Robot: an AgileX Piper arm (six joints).
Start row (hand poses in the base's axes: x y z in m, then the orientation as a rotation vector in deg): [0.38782, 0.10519, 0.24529, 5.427, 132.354, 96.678]
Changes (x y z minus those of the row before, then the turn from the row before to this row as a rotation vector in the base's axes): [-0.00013, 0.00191, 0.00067, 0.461, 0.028, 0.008]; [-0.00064, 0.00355, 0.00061, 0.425, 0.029, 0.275]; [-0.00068, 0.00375, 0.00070, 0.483, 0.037, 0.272]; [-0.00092, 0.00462, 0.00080, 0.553, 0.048, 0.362]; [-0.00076, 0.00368, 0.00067, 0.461, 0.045, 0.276]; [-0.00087, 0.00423, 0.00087, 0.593, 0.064, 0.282]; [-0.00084, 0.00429, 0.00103, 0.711, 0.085, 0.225]
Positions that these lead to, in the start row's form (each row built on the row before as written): [0.38769, 0.10710, 0.24596, 5.535, 131.997, 97.230]; [0.38705, 0.11065, 0.24657, 5.333, 131.783, 97.868]; [0.38637, 0.11440, 0.24727, 5.153, 131.522, 98.574]; [0.38545, 0.11902, 0.24807, 4.894, 131.245, 99.409]; [0.38469, 0.12270, 0.24874, 4.711, 131.003, 100.093]; [0.38382, 0.12693, 0.24961, 4.563, 130.660, 100.939]; [0.38298, 0.13122, 0.25064, 4.520, 130.200, 101.899]
